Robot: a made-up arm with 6 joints. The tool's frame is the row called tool.
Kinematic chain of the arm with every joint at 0, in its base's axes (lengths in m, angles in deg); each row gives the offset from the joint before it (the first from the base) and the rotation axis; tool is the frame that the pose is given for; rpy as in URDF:
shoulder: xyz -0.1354 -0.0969 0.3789 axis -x
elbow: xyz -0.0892 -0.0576 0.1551 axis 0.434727 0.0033 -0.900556
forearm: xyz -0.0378 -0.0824 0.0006 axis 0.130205 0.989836 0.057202
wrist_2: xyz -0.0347 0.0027 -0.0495 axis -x
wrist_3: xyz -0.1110 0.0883 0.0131 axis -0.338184 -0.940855 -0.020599
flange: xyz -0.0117 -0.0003 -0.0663 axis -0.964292 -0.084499 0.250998
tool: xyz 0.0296 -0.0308 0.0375 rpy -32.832 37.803 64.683
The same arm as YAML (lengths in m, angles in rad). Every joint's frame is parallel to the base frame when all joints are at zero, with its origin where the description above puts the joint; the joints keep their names.
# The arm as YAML. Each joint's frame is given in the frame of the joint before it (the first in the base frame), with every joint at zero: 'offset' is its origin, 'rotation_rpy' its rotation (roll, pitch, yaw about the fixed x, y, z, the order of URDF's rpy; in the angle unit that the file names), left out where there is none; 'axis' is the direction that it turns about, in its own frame. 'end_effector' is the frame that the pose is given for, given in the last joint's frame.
length_unit: m
angle_unit: rad
chain:
  - id: shoulder
    offset: [-0.1354, -0.0969, 0.3789]
    axis: "-x"
  - id: elbow
    offset: [-0.0892, -0.0576, 0.1551]
    axis: [0.434688, 0.0033, -0.900575]
  - id: forearm
    offset: [-0.0378, -0.0824, 0.0006]
    axis: [0.130205, 0.989836, 0.057202]
  - id: wrist_2
    offset: [-0.0347, 0.0027, -0.0495]
    axis: "-x"
  - id: wrist_3
    offset: [-0.111, 0.0883, 0.0131]
    axis: [-0.338184, -0.940855, -0.020599]
  - id: flange
    offset: [-0.0117, -0.0003, -0.0663]
    axis: [-0.964292, -0.084499, 0.250998]
end_effector:
  offset: [0.0296, -0.0308, 0.0375]
  rotation_rpy: [-0.573, 0.6598, 1.1289]

